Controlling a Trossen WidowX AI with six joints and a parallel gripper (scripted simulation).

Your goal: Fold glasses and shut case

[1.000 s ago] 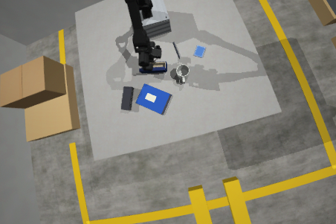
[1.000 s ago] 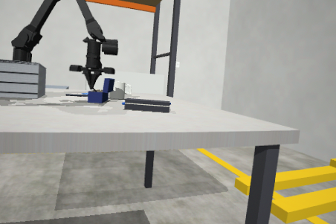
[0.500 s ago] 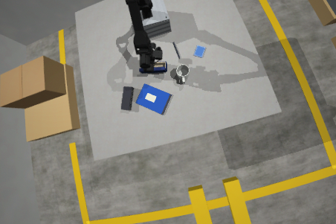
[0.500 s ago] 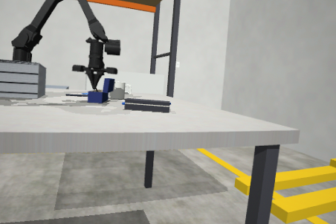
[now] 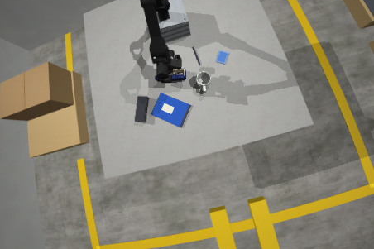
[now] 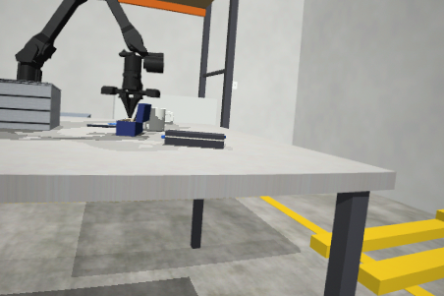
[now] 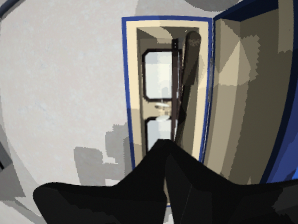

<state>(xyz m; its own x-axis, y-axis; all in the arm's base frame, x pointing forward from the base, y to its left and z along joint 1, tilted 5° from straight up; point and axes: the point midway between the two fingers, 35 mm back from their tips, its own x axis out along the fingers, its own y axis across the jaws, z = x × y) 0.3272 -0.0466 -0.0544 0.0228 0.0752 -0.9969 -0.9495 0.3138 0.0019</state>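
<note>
My hand is 50 mm short of the case lid, 10 mm to the left of it and 10 mm above it. The rest, counted from my hand: dark flat box: 240 mm to the right, 170 mm ahead, 70 mm below; small blue pad: 330 mm to the left, 80 mm below, 30 mm behind.
</note>
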